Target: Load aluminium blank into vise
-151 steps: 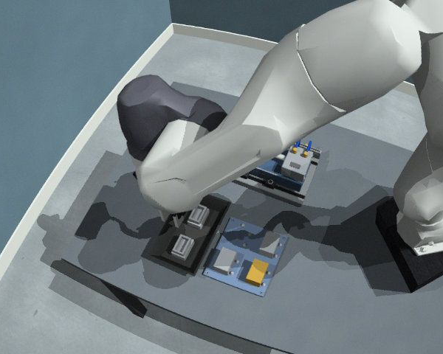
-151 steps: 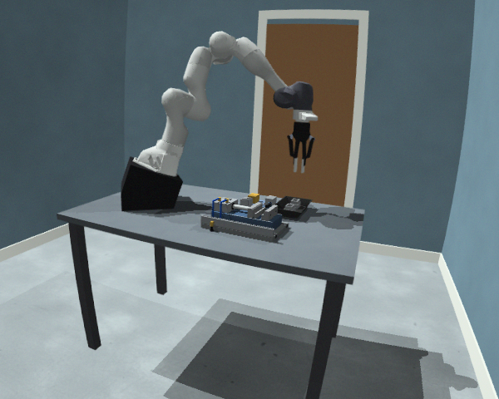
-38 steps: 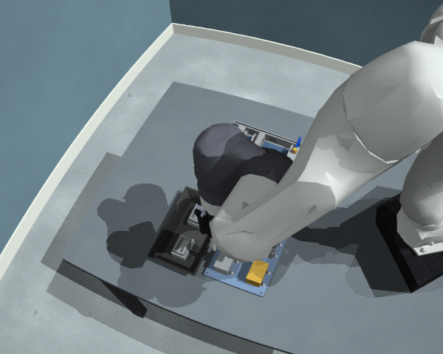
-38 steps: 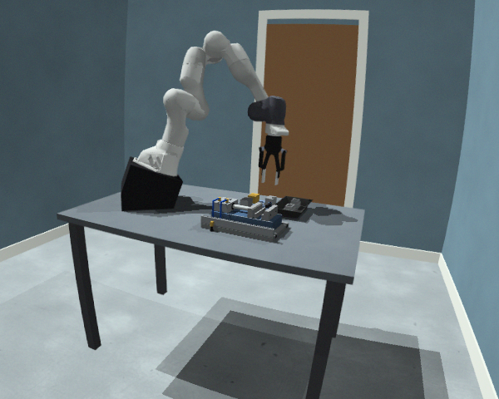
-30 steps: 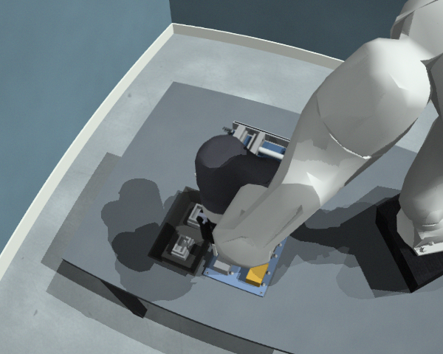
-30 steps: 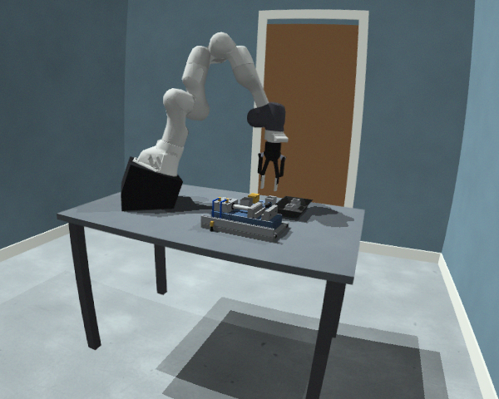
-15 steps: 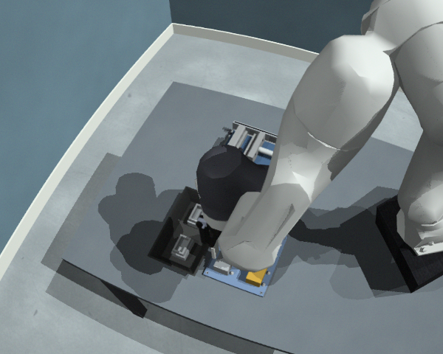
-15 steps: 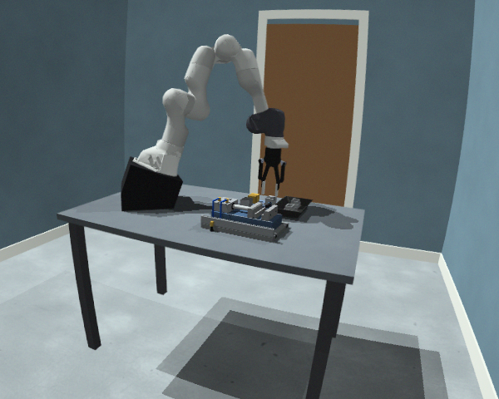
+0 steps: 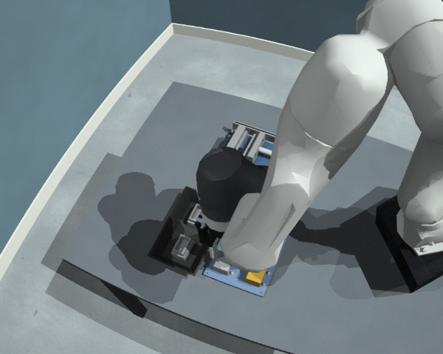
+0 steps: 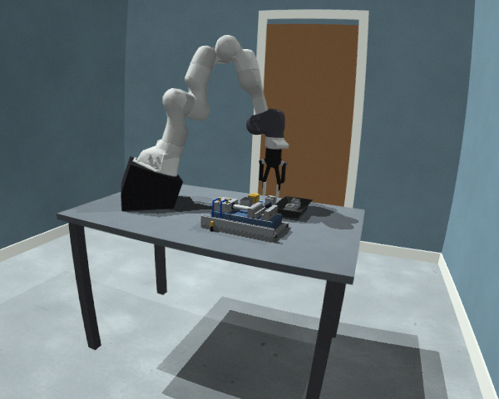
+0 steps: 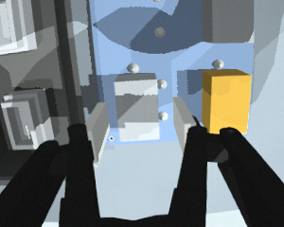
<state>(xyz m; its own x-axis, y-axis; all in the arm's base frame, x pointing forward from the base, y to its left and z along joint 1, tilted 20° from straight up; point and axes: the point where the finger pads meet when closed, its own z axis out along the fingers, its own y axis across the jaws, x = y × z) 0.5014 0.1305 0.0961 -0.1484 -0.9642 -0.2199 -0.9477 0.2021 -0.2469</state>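
My gripper is now 80 mm above the blue infeed plate, 50 mm past it and 40 mm to the left of it. The rest, counted from my hand: vise (340 mm to the right, 40 mm below, 40 mm behind); moving jaw (350 mm to the right, 10 mm behind); brass blank (90 mm behind, 50 mm below, 20 mm to the left).
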